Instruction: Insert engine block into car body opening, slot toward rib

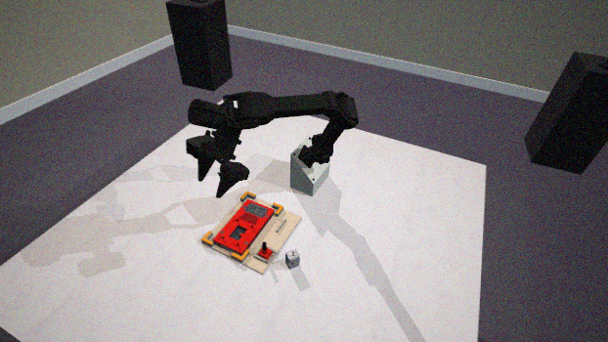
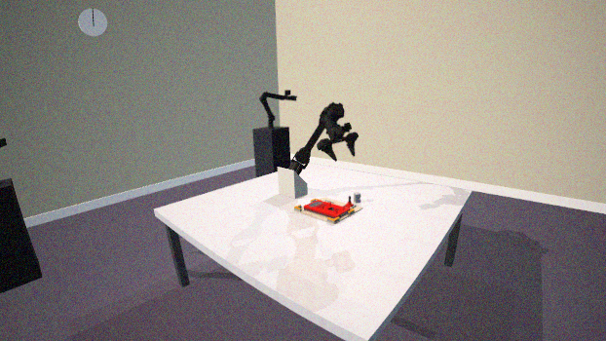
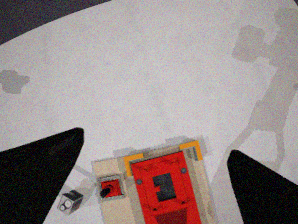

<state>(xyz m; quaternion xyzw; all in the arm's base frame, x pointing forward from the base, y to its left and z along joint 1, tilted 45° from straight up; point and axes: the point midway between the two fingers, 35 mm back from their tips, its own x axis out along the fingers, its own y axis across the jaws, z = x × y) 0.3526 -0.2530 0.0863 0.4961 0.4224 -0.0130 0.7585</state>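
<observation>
The engine block is 25 cm below my gripper tip, 21 cm to the left of it and 4 cm behind it.
</observation>
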